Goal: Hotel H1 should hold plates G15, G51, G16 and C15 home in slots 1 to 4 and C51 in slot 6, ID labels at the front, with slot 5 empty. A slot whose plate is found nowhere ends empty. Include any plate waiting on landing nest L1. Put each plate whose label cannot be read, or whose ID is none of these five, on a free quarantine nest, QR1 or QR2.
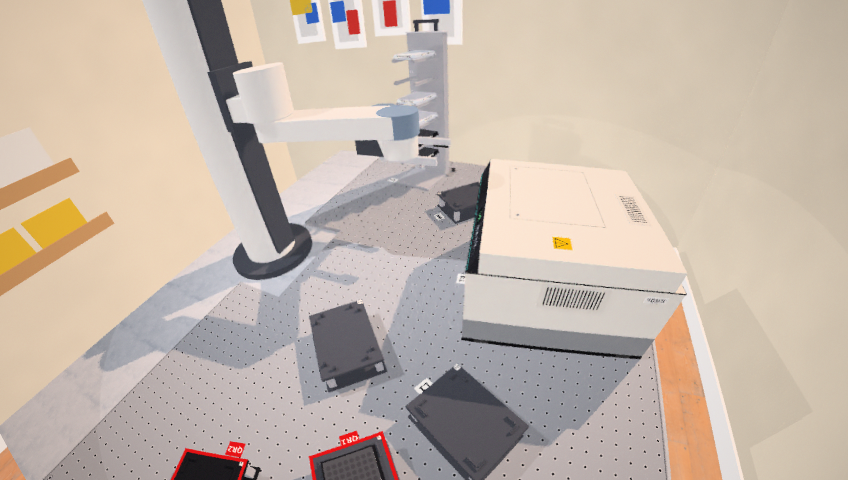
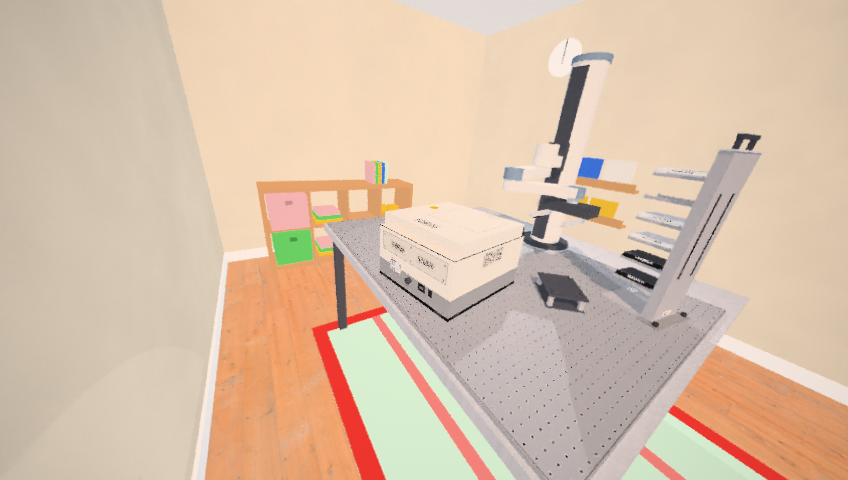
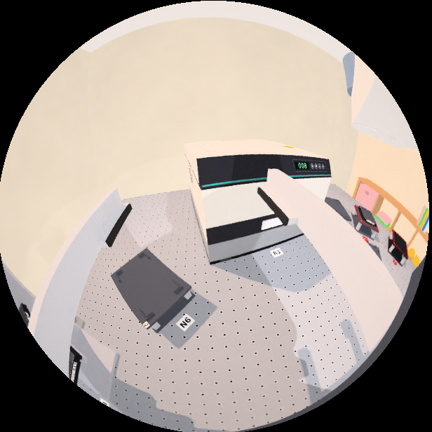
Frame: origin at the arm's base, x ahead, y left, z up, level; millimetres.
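Seen in the pictures: gripper, fingertip midpoint: (image 1: 443, 151) (image 2: 546, 219); arm's base, link origin: (image 1: 273, 251) (image 2: 543, 241).
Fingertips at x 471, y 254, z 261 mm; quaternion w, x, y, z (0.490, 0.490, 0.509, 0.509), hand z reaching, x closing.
Note:
Pixels of each thing's top centre, then the offset from my fingertips to it. "spot": a spot on its surface instead.
- Nest L1, top centre: (image 1: 466, 415) dx +221, dy -536, dz -192 mm
- Nest QR1, surface spot: (image 1: 315, 469) spot: dx +36, dy -700, dz -198 mm
- dark plate, surface spot: (image 1: 351, 465) spot: dx +89, dy -673, dz -184 mm
- Red-edged nest QR2, surface spot: (image 1: 178, 463) spot: dx -221, dy -809, dz -248 mm
- Dark nest N6, top centre: (image 1: 467, 193) (image 2: 561, 283) dx +33, dy +134, dz -192 mm
- cream instrument, top centre: (image 1: 570, 202) (image 2: 453, 217) dx +318, dy -153, dz -3 mm
- dark nest, top centre: (image 1: 342, 333) dx -53, dy -467, dz -188 mm
My gripper (image 3: 191, 186) is open and empty, with its fingers apart above the bench near nest N6. Hotel H1 (image 1: 439, 107) (image 2: 702, 237) stands at the bench's far end. Its two lowest slots hold black plates, slots 3, 4 and 6 hold pale plates, and slot 5 shows a bare shelf. Their IDs are too small to read. Nest L1 (image 1: 467, 422) shows no plate. Nest QR1 (image 1: 315, 469) holds a dark plate (image 1: 351, 465) (image 3: 367, 215) with wells. Red-edged nest QR2 (image 1: 178, 463) looks black inside, and I cannot make out a plate.
Dark nest N6 (image 1: 461, 199) (image 2: 562, 288) (image 3: 152, 285) shows a bare top. The cream instrument (image 1: 571, 226) (image 2: 449, 255) (image 3: 220, 200) stands beside it, with label R1 (image 3: 276, 252) in front. Another dark nest (image 1: 348, 342) stands mid-bench. The arm's column (image 1: 205, 136) (image 2: 583, 118) rises at the bench's side.

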